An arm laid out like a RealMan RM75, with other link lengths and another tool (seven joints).
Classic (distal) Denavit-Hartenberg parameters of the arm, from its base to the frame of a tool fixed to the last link. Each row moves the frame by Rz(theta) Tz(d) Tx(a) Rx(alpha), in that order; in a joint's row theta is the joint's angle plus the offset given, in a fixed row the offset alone. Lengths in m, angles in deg.
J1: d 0.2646; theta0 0; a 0; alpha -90
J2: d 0; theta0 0; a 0; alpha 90
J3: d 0.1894; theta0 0; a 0; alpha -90
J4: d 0; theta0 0; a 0; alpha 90
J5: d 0.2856; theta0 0; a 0; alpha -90
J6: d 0; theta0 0; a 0; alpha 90
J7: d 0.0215; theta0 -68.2; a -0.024; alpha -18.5
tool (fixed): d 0.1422; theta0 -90; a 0; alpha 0
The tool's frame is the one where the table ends.
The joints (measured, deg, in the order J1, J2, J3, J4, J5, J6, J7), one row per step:
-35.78, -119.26, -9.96, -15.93, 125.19, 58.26, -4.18
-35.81, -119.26, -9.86, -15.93, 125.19, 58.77, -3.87
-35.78, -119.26, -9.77, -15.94, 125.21, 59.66, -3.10
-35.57, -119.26, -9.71, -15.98, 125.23, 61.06, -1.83
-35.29, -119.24, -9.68, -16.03, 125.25, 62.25, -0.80
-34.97, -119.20, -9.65, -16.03, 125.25, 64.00, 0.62
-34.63, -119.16, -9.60, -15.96, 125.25, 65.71, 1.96
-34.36, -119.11, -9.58, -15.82, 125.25, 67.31, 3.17
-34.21, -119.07, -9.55, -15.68, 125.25, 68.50, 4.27
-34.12, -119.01, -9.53, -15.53, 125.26, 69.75, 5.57
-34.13, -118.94, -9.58, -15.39, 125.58, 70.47, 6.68
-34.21, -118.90, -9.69, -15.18, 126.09, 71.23, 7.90
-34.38, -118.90, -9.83, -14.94, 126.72, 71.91, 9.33
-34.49, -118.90, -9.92, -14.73, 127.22, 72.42, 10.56
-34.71, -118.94, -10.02, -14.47, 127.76, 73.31, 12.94
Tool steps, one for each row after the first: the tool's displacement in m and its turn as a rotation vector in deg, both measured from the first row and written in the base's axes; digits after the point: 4 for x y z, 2 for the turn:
0.0010, -0.0007, 0.0004, 0.18, -0.10, -0.60
0.0024, -0.0021, 0.0011, 0.64, -0.16, -1.67
0.0039, -0.0047, 0.0022, 1.45, -0.28, -3.17
0.0046, -0.0070, 0.0034, 2.17, -0.43, -4.30
0.0057, -0.0098, 0.0055, 3.27, -0.65, -5.94
0.0062, -0.0126, 0.0078, 4.38, -0.83, -7.47
0.0065, -0.0147, 0.0103, 5.49, -0.96, -8.89
0.0066, -0.0161, 0.0120, 6.42, -0.88, -10.10
0.0069, -0.0173, 0.0139, 7.50, -0.68, -11.51
0.0069, -0.0181, 0.0147, 8.19, -0.16, -12.78
0.0070, -0.0190, 0.0152, 8.89, 0.48, -14.29
0.0075, -0.0198, 0.0152, 9.62, 1.31, -16.02
0.0075, -0.0205, 0.0151, 10.23, 2.08, -17.41
0.0080, -0.0215, 0.0147, 11.53, 3.35, -19.78

